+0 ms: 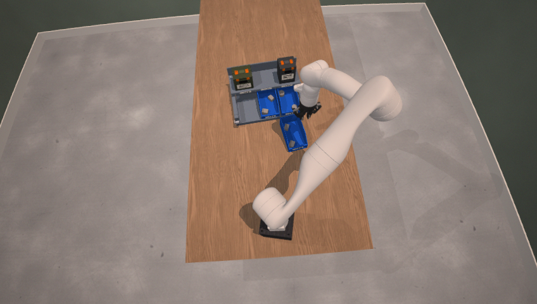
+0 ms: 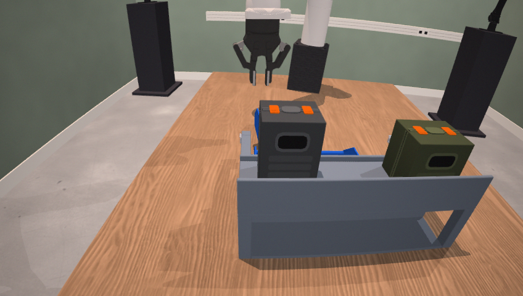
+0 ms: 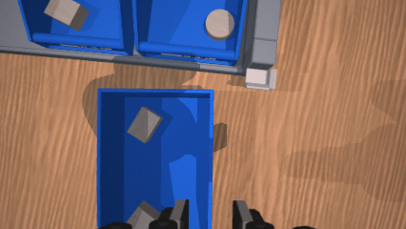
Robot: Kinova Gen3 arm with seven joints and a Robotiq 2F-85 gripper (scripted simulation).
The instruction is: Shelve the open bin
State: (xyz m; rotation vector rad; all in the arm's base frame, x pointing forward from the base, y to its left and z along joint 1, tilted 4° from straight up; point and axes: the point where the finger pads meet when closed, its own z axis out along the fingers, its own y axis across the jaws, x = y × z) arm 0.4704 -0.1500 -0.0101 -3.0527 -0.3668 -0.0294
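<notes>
My gripper is now 160 mm above the grey part, 80 mm to the right of it and 30 mm short of it. From my hand the other things lie so: grey shelf 210 mm ahead, 180 mm to the left, 110 mm below.
</notes>
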